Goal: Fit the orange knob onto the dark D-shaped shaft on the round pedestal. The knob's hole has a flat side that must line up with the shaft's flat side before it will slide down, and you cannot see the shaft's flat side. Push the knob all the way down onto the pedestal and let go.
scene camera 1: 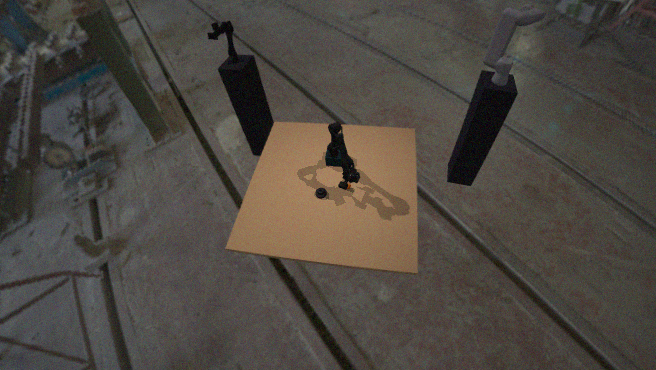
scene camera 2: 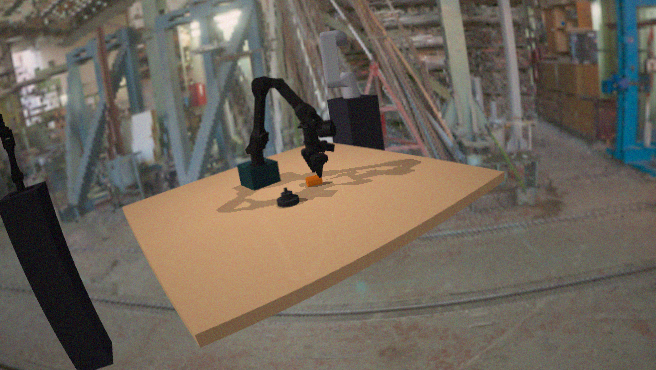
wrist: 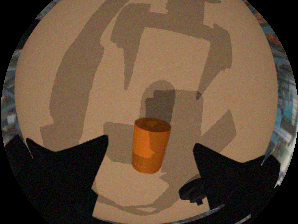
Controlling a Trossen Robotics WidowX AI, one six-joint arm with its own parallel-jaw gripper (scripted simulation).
Note:
The gripper [scene camera 2: 316, 174] is open and holds nothing. Also in view: an orange knob [wrist: 151, 136].
The gripper shows as well in the wrist view [wrist: 153, 145].

